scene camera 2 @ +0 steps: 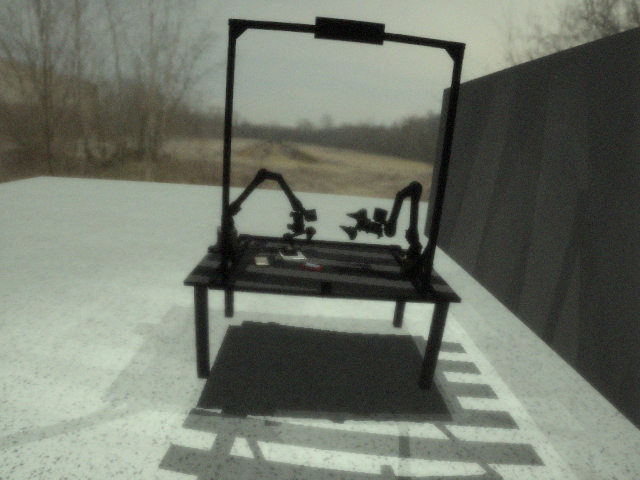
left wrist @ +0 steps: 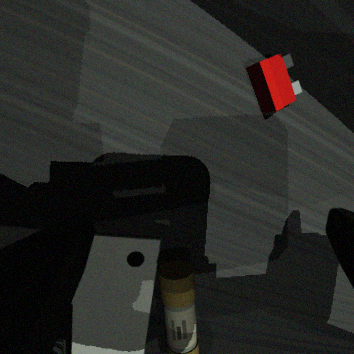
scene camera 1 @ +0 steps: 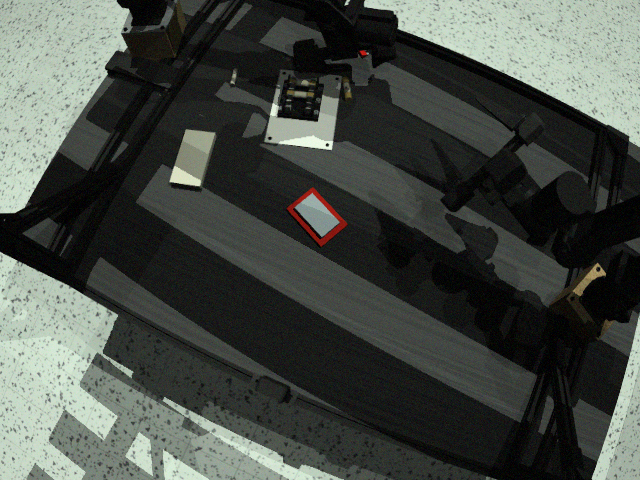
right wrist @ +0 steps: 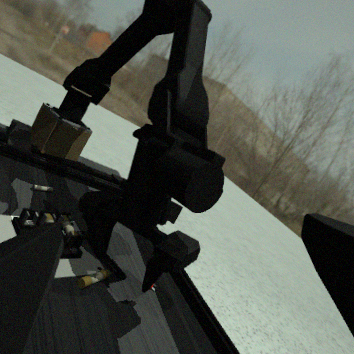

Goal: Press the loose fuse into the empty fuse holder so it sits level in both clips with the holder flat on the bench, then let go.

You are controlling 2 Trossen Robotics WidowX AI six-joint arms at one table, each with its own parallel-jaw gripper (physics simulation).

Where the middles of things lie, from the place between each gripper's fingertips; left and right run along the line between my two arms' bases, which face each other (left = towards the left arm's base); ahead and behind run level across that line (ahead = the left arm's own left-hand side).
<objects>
My right hand is 170 mm past the red-framed card (scene camera 1: 311, 211), 120 mm to the right of it and 220 mm above it. Round my right hand: cream block (scene camera 1: 192, 161) (210 mm behind, 370 mm to the left, 210 mm below).
My left hand is 290 mm past the red-framed card and 120 mm to the left of it. Also, from my left hand: cream block (330 mm behind, 130 mm to the left).
</objects>
